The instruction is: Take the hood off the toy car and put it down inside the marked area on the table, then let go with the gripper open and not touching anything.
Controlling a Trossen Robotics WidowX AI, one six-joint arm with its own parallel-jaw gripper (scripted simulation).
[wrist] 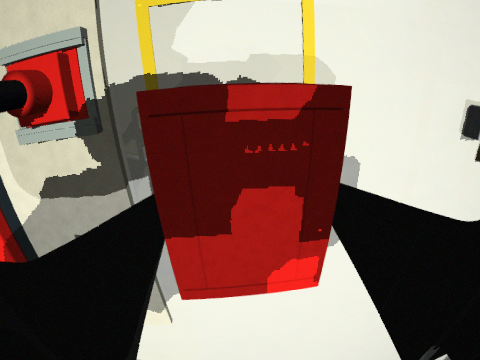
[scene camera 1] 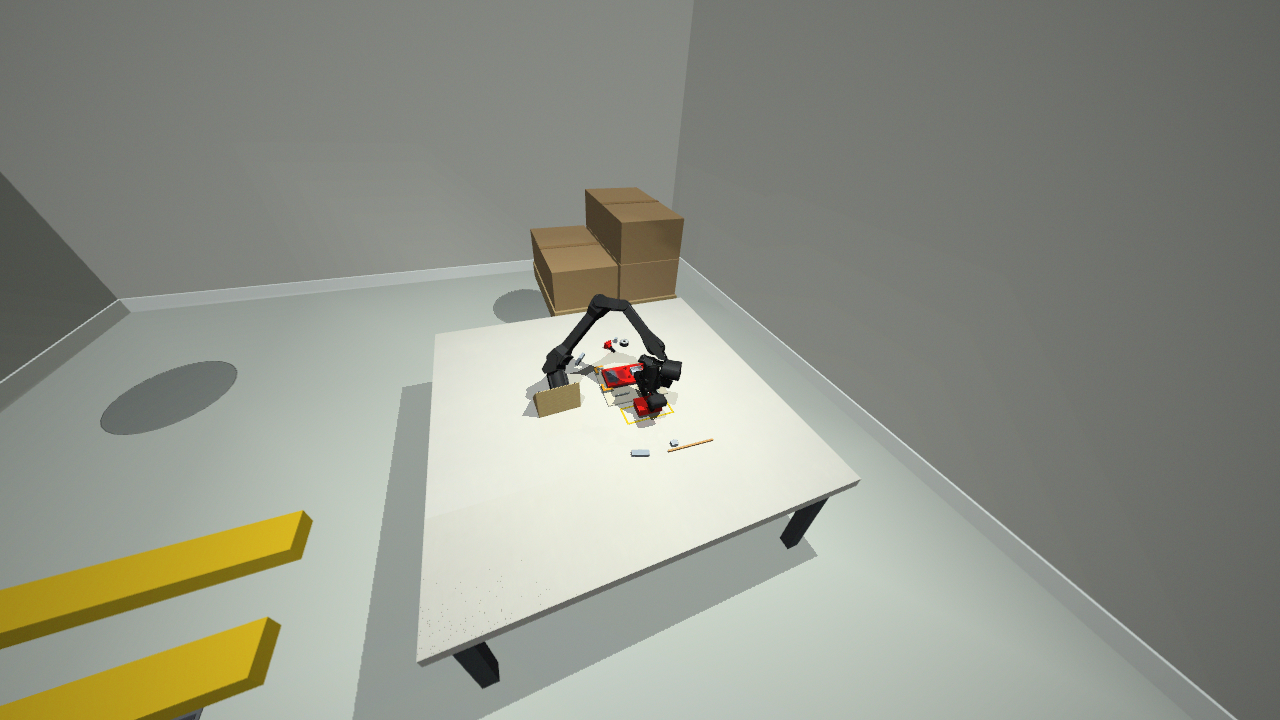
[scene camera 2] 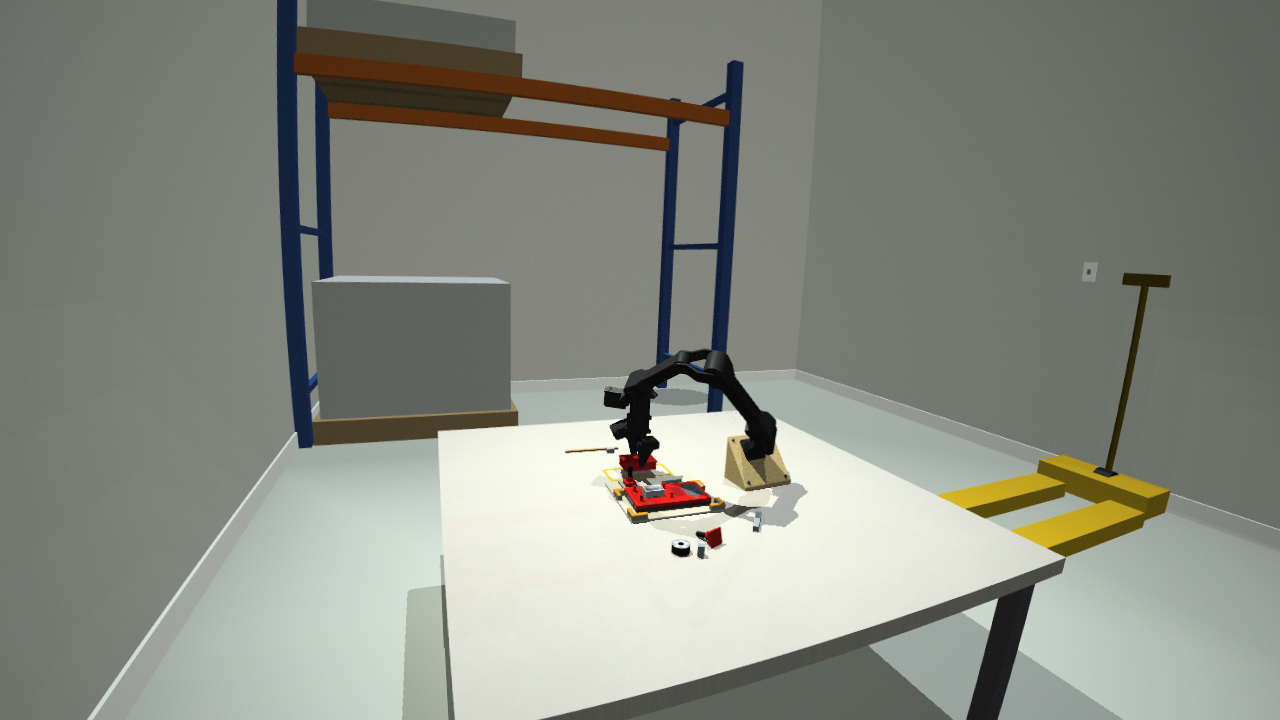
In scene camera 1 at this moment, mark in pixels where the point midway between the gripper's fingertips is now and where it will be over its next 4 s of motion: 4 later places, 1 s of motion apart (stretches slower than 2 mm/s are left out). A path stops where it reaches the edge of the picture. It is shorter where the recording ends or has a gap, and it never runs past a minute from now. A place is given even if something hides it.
My gripper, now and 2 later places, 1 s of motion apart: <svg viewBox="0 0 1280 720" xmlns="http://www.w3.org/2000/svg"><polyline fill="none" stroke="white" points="648,405 647,407 649,394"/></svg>
